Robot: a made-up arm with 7 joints. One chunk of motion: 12 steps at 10 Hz.
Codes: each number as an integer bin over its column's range. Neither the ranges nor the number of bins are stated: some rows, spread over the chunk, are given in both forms.
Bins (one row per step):
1: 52 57 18 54 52 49 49
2: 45 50 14 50 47 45 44
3: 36 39 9 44 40 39 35
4: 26 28 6 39 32 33 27
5: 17 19 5 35 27 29 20
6: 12 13 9 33 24 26 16
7: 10 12 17 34 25 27 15
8: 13 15 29 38 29 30 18
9: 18 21 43 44 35 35 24
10: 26 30 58 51 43 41 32
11: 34 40 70 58 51 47 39
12: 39 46 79 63 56 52 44
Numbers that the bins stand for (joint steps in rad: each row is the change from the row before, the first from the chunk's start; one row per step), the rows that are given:
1: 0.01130 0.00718 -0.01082 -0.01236 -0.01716 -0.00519 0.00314
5: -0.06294 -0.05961 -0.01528 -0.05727 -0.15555 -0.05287 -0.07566
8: -0.07142 -0.06664 -0.00704 -0.05018 -0.14447 -0.05048 -0.08109
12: -0.01627 -0.01215 0.01013 0.00891 0.00498 0.00196 -0.01044
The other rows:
2: -0.00355 -0.00512 -0.01219 -0.02182 -0.04484 -0.01473 -0.01044
3: -0.02264 -0.02445 -0.01391 -0.03600 -0.08359 -0.02903 -0.03490
4: -0.04385 -0.04379 -0.01494 -0.04782 -0.12787 -0.04333 -0.05664
6: -0.07355 -0.07015 -0.01391 -0.06200 -0.17215 -0.06002 -0.08653
7: -0.07779 -0.07191 -0.01116 -0.05964 -0.16662 -0.05764 -0.08924
9: -0.06082 -0.05609 -0.00223 -0.03600 -0.11126 -0.03857 -0.06479
10: -0.04385 -0.04027 0.00292 -0.01945 -0.06698 -0.02426 -0.04305
11: -0.02688 -0.02270 0.00704 -0.00291 -0.02270 -0.00996 -0.02403

